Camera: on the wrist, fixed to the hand. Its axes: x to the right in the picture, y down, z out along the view.
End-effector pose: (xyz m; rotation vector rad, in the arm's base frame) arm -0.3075 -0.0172 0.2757 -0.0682 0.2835 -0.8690
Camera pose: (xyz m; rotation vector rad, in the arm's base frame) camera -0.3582 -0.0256 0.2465 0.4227 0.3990 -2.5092
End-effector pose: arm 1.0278 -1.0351 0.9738 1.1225 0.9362 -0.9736
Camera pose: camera 0.9820 -0.9978 0.9730 -0.7812 -1.9425 2.1741
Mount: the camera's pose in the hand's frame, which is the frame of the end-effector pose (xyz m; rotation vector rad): -0.0182 -0.0380 -0.0414 0.4895 0.4350 -1.5747
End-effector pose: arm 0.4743 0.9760 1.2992 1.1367 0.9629 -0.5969
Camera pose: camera 0.4211 1.0008 1.2924 0.7086 2.1367 -1.9599
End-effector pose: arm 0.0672 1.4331 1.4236 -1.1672 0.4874 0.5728
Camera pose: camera 0.0754 1.3803 1.4487 -0.8584 -0.0469 -1.1150
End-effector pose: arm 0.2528 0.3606 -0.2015 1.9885 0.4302 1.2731
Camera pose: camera 0.2117 0.3916 -0.2304 0.9568 2.0993 0.4731
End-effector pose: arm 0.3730 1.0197 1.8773 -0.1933 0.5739 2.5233
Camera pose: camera 0.4095 1.0220 1.8309 -0.6787 0.7380 0.7895
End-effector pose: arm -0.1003 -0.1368 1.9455 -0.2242 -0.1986 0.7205
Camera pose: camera -0.0792 -0.1823 1.9143 0.2651 0.2361 -0.8544
